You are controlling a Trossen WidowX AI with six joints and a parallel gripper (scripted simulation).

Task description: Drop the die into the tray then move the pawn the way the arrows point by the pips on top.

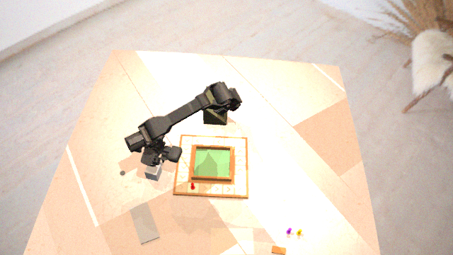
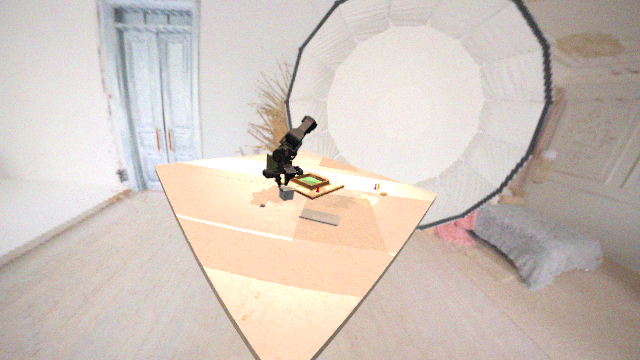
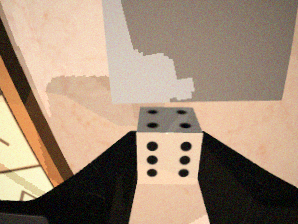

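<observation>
Now: gripper tip 5 cm short of the grey block and 2 cm to the left of it. Round my gripper tip: red pawn: 13 cm to the left, 12 cm ahead, 1 cm above; white die: right at my gripper tip; dark dot: 16 cm to the right, 4 cm ahead, 2 cm below.
</observation>
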